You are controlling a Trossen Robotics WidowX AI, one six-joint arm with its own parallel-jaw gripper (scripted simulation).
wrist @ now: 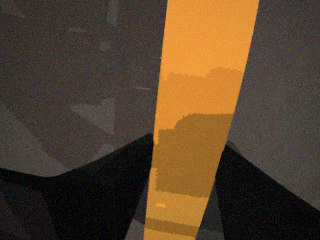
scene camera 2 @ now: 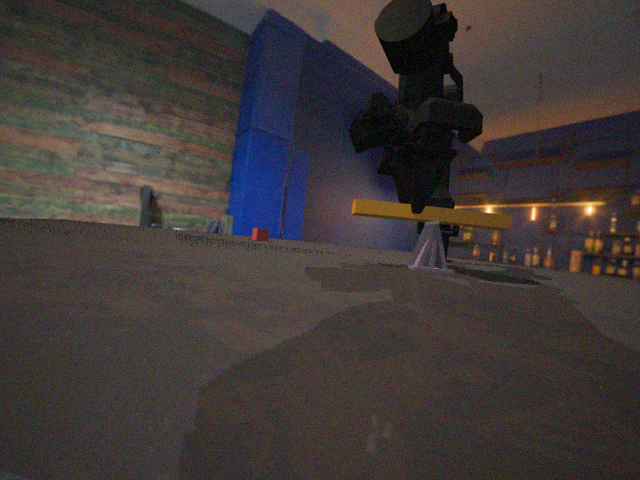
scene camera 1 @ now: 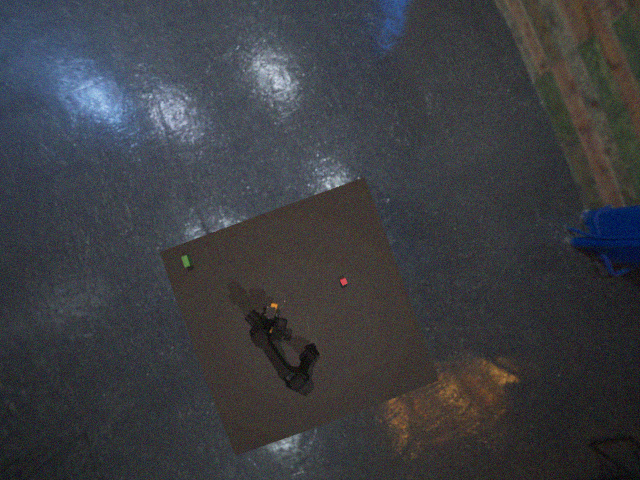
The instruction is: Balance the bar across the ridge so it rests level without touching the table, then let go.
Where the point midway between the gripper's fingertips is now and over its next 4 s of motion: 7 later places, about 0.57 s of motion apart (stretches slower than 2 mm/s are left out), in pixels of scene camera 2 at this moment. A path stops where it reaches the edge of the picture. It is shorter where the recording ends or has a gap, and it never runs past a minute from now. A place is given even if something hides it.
My gripper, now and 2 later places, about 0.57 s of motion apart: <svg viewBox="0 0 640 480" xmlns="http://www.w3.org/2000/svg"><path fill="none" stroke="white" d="M410 214L415 149L417 139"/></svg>
